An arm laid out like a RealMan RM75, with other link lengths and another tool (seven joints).
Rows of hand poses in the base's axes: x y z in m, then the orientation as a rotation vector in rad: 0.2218, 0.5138, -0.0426, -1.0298, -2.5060, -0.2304; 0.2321, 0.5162, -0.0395, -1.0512, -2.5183, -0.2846; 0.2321, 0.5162, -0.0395, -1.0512, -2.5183, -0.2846; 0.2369, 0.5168, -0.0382, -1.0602, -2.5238, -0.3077; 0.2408, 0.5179, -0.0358, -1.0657, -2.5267, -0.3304; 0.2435, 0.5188, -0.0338, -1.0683, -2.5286, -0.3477; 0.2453, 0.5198, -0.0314, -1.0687, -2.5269, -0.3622; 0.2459, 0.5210, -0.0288, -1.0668, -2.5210, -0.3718; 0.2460, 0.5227, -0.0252, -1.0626, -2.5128, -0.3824; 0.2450, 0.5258, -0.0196, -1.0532, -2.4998, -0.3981; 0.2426, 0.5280, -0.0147, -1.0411, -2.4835, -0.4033; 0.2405, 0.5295, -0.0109, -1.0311, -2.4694, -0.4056
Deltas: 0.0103, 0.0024, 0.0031, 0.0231, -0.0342, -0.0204; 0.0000, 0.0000, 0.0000, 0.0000, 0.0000, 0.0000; 0.0048, 0.0006, 0.0013, 0.0095, -0.0150, -0.0085; 0.0039, 0.0011, 0.0024, 0.0111, -0.0119, -0.0066; 0.0027, 0.0009, 0.0020, 0.0089, -0.0085, -0.0040; 0.0018, 0.0010, 0.0024, 0.0092, -0.0040, -0.0027; 0.0006, 0.0012, 0.0026, 0.0085, 0.0019, -0.0011; 0.0001, 0.0017, 0.0036, 0.0107, 0.0039, -0.0001; -0.0010, 0.0031, 0.0056, 0.0170, 0.0070, 0.0019; -0.0024, 0.0022, 0.0049, 0.0129, 0.0143, 0.0050; -0.0021, 0.0015, 0.0038, 0.0098, 0.0131, 0.0043
